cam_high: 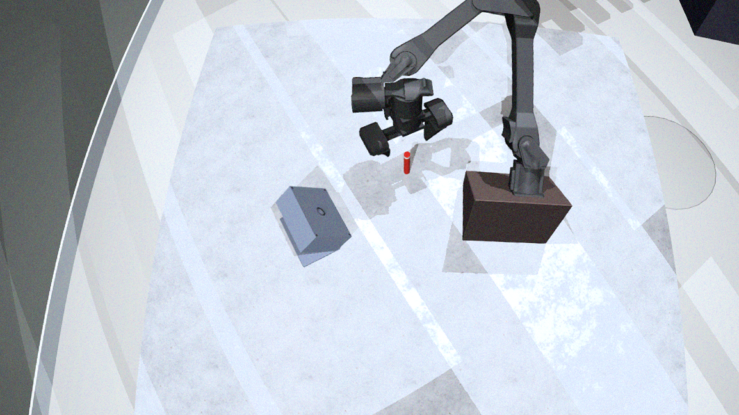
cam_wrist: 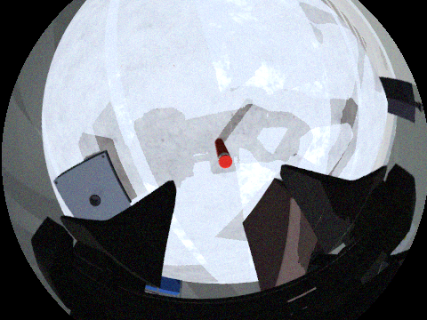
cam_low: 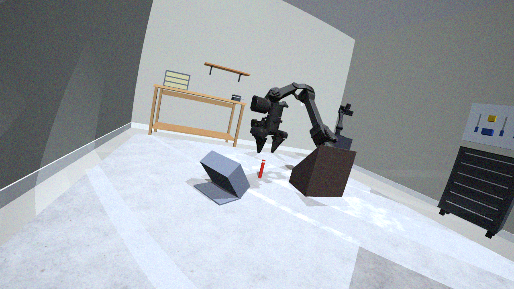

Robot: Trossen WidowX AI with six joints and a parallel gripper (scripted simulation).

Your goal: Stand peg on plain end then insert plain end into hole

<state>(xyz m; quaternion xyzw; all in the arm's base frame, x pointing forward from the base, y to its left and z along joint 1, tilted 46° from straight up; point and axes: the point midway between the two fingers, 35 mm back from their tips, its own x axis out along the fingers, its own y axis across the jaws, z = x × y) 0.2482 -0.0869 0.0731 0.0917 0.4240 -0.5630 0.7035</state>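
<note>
Right now the red peg is 50 mm below my gripper tip. The rest, counted from my gripper tip: sloped panel (190 mm ahead, 160 mm to the left, 50 mm below).
</note>
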